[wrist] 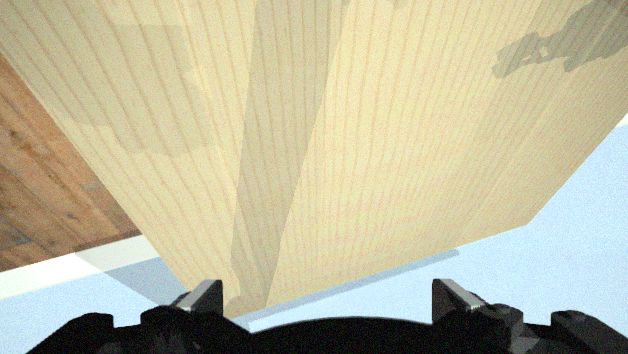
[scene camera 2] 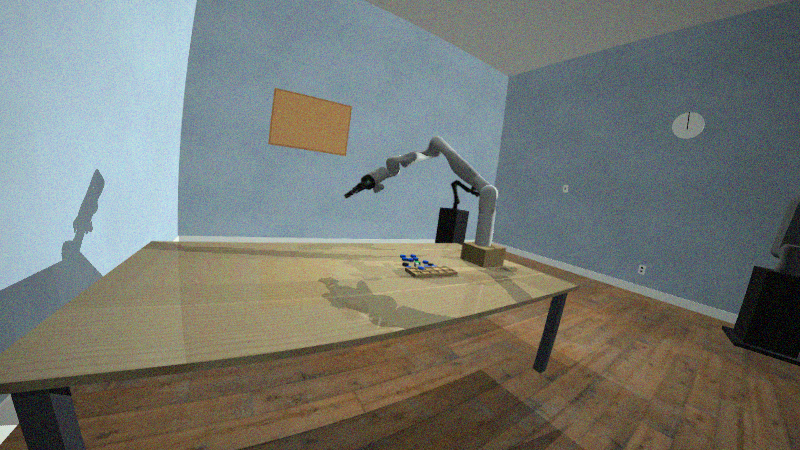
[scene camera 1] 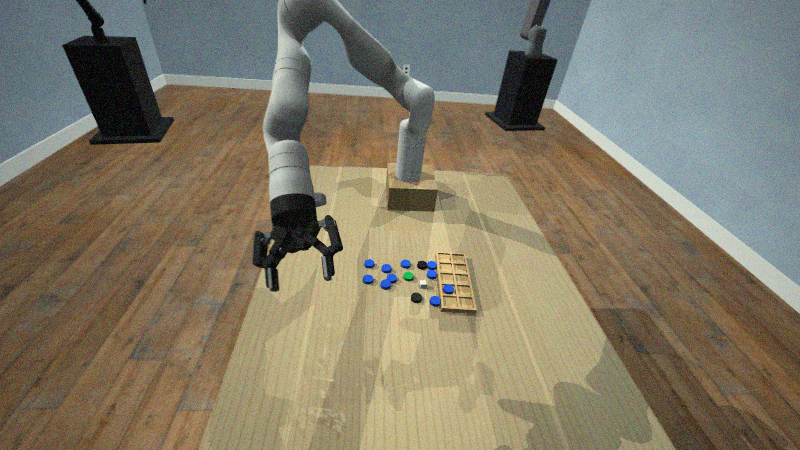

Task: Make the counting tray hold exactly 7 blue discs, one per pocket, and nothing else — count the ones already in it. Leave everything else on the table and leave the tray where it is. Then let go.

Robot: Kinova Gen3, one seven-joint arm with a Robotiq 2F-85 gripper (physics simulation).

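Note:
The wooden counting tray [scene camera 1: 458, 310] [scene camera 2: 430, 274] has two columns of pockets. One blue disc [scene camera 1: 448, 288] is in its left column, second pocket from the near end in scene camera 1; no other disc shows in it. Several blue discs lie on the table left of the tray, among them a back one [scene camera 1: 369, 263], a middle one [scene camera 1: 391, 277] and one close beside the tray's near left corner [scene camera 1: 435, 301]. My gripper [scene camera 1: 300, 282] [scene camera 2: 347, 195] [wrist: 327, 302] is open and empty, high above the table, left of the discs in scene camera 1. Tray and discs do not show in the wrist view.
A green disc [scene camera 1: 408, 276], a white cube [scene camera 1: 423, 284] and two black discs [scene camera 1: 422, 264] [scene camera 1: 416, 297] lie among the loose blue discs. The arm's base block [scene camera 1: 411, 198] [scene camera 2: 482, 255] stands behind them on the table [scene camera 1: 358, 391] [scene camera 2: 223, 302] [wrist: 390, 150].

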